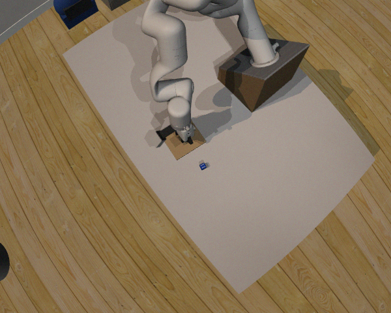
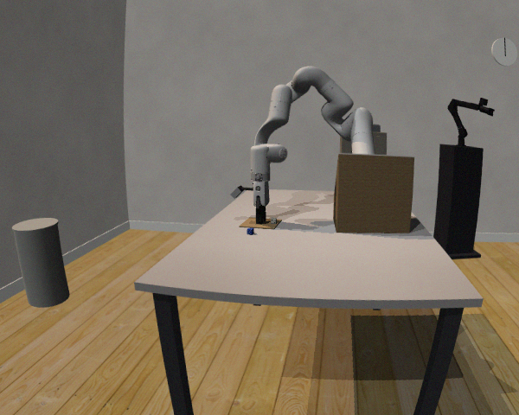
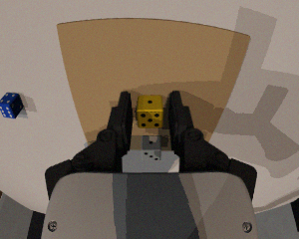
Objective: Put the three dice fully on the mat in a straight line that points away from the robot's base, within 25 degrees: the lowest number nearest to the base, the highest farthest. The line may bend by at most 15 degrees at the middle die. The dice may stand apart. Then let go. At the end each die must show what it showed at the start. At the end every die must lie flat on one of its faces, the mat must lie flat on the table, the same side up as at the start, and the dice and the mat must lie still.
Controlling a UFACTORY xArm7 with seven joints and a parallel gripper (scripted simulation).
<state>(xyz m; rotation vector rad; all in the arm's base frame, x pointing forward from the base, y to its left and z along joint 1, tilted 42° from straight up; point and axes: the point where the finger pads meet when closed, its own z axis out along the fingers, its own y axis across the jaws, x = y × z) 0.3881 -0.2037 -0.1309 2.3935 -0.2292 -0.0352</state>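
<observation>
My hand is 1 cm above the yellow die. From my hand the other things lie so: blue die (3 cm ahead, 15 cm to the left, 2 cm below); brown mat (2 cm below); white die (5 cm behind, 1 cm to the left, 1 cm below).
</observation>
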